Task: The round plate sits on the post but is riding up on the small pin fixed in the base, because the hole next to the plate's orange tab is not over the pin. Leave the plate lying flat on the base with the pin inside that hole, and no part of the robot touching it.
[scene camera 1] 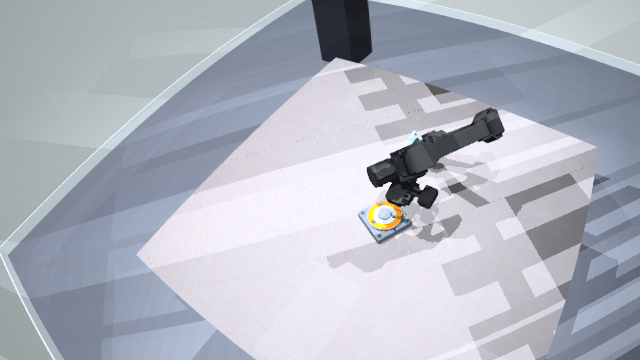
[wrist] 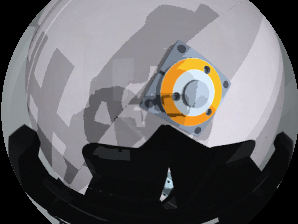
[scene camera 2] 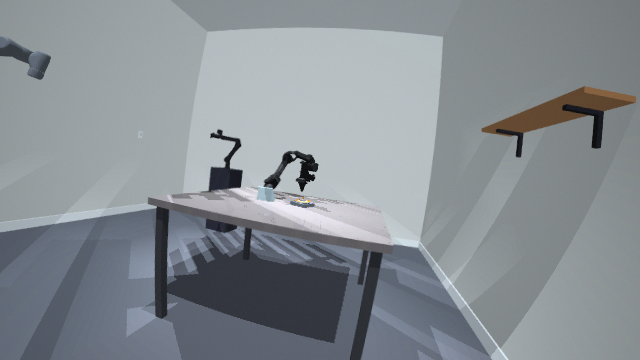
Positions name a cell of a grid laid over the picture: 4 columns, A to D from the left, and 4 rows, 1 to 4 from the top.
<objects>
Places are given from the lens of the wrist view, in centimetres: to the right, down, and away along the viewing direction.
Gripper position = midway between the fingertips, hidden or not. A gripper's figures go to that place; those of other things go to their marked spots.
my gripper (wrist: C3): 1, 2, 10
round plate (wrist: C2): 4, -5, 14
</objects>
